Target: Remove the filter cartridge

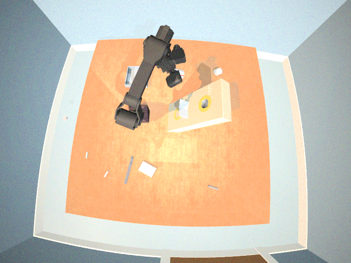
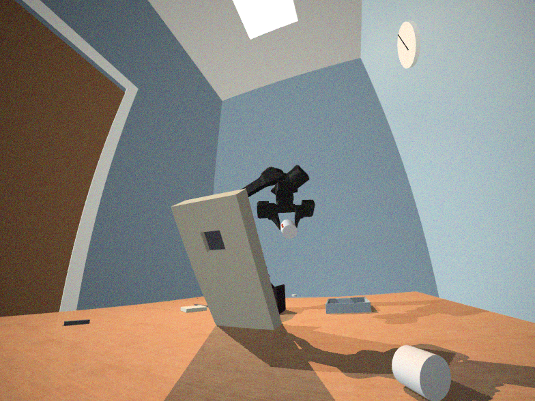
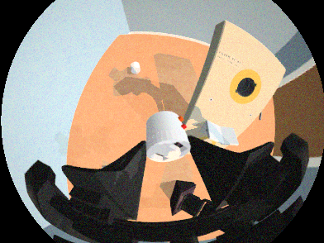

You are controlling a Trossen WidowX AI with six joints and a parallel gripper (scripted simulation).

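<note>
Right now the blue-grey tray is 290 mm behind my gripper tip, 110 mm to the left of it and 260 mm below it. From my gripper tip the other things lie so: white flat block: 90 mm behind, 470 mm to the right, 270 mm below; cream service panel: 120 mm ahead, 120 mm to the right, 100 mm below; round filter cartridge: right at my gripper tip.
</note>
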